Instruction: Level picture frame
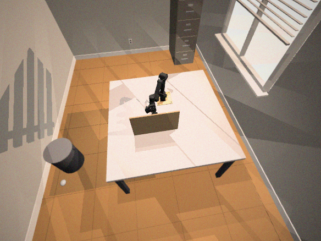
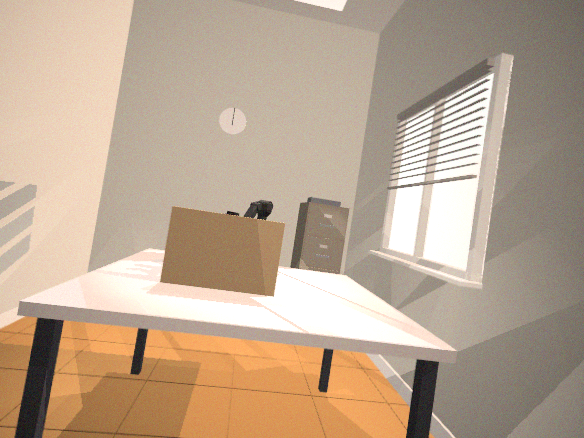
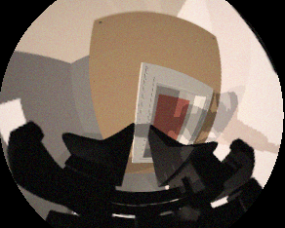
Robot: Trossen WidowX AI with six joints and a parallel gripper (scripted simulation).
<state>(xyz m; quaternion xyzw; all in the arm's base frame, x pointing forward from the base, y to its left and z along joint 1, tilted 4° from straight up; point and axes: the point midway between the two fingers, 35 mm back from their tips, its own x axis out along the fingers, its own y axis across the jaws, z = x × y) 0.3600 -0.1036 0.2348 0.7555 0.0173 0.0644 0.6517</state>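
The picture frame is 50 mm below my gripper tip, 10 mm to the left of it and 10 mm ahead of it. The rest, counted from my gripper tip: wall board (60 mm below, 20 mm ahead).
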